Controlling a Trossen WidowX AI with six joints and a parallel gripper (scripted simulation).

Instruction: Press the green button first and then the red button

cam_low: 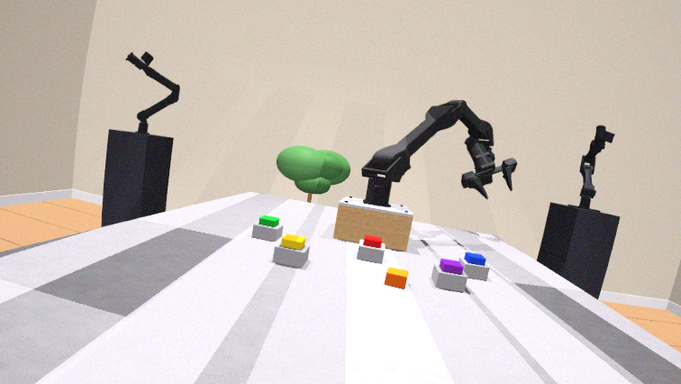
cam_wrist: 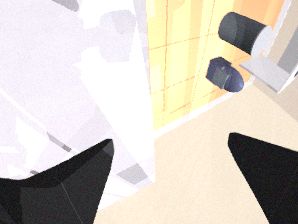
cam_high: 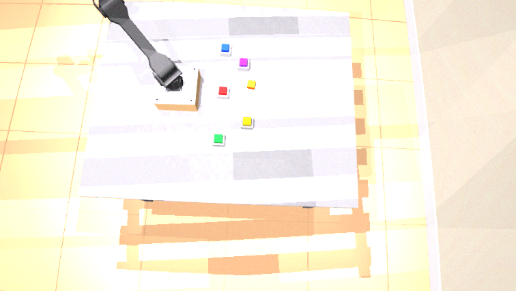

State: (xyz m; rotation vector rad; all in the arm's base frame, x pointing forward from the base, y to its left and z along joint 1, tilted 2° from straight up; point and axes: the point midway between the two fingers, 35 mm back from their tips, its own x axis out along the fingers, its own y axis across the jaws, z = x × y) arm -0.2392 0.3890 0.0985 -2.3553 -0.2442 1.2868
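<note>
My gripper tip is 400 mm short of the green button, 610 mm to the left of it and 120 mm above it. The rest, counted from my gripper tip: red button 410 mm ahead, 410 mm to the right, 120 mm below; purple button 500 mm ahead, 280 mm to the right, 120 mm below; blue button 420 mm ahead, 210 mm to the right, 120 mm below.
</note>
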